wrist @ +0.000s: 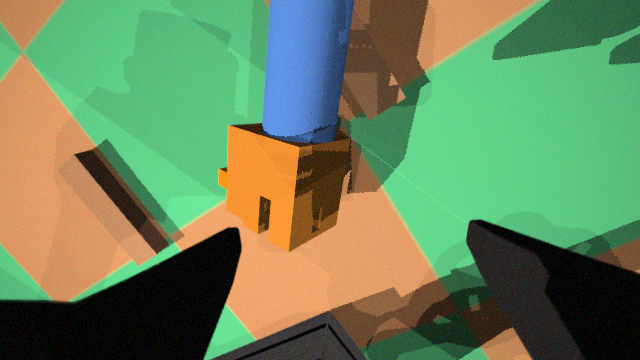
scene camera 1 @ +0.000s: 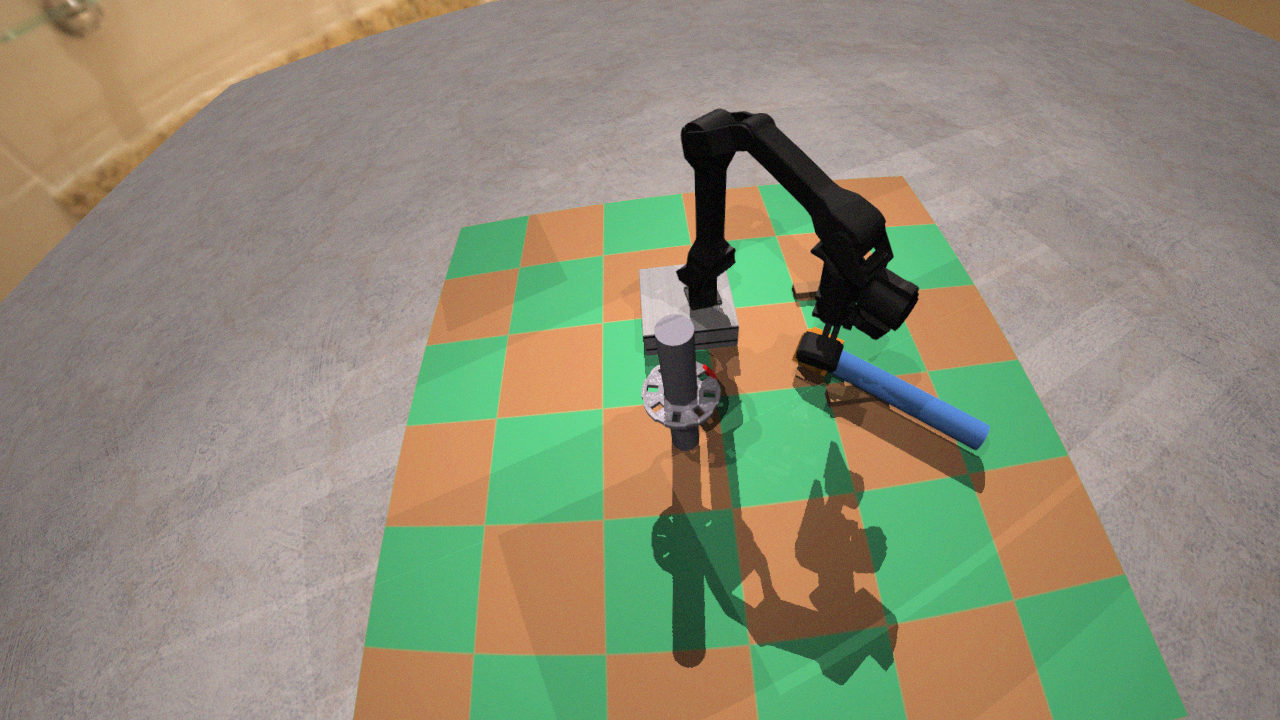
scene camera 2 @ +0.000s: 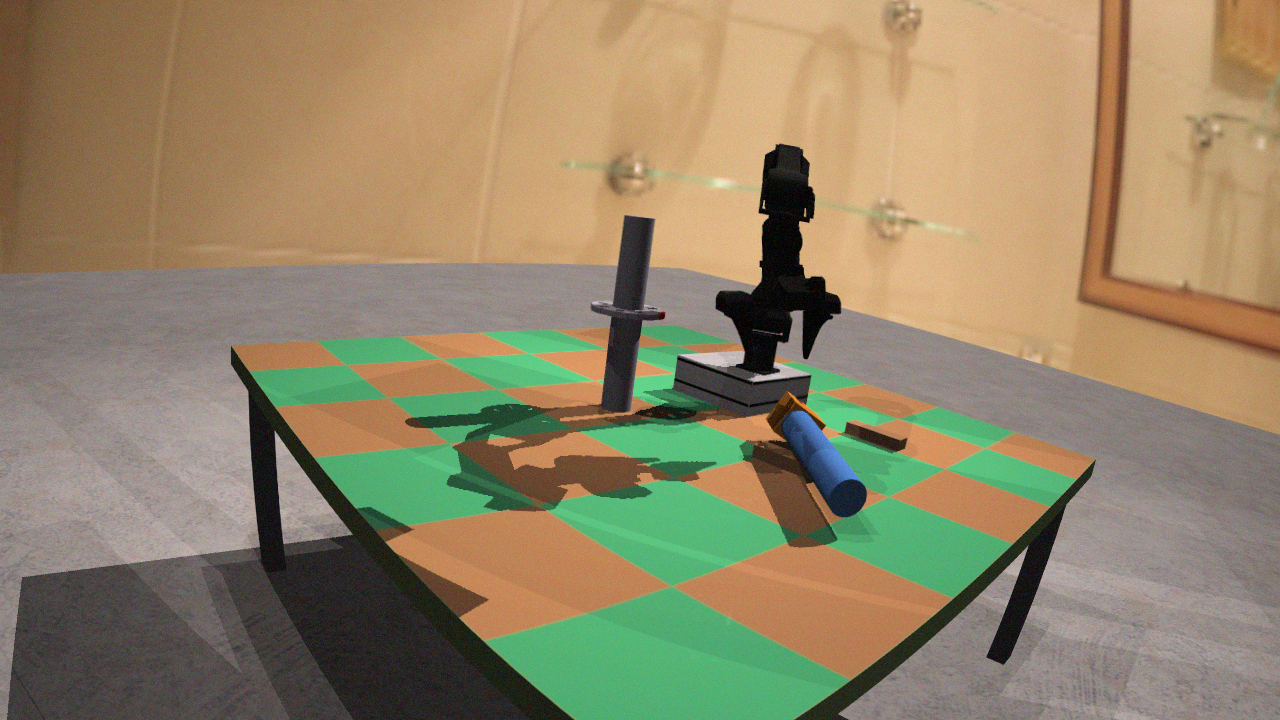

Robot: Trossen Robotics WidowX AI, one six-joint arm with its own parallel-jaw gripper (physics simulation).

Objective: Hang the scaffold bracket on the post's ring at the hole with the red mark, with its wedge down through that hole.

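The bracket lies tilted: its blue tube (scene camera 1: 913, 400) (scene camera 2: 823, 465) (wrist: 305, 65) slopes away from its orange head (scene camera 2: 784, 417) (wrist: 260, 170). A small orange tab (wrist: 223, 178) sticks out of the head's left side in the wrist view; I cannot tell whether it is the wedge. My gripper (scene camera 2: 782, 347) (wrist: 353, 234) is open and empty, above the head. In the wrist view the head is beyond the fingertips, nearer the left one. The grey post (scene camera 1: 677, 362) (scene camera 2: 631, 259) stands upright with its slotted ring (scene camera 1: 688, 417) (scene camera 2: 597, 308). The red mark (scene camera 1: 708, 369) (scene camera 2: 661, 315) is on the ring's arm-base side.
The arm's grey base block (scene camera 1: 662, 295) (scene camera 2: 742, 385) stands behind the post. A low brown block (scene camera 2: 875, 436) (wrist: 122, 197) lies beside the bracket; another (scene camera 2: 771, 456) lies by the tube's head end. The green and orange checkered table (scene camera 1: 546, 465) (scene camera 2: 581, 555) carries everything.
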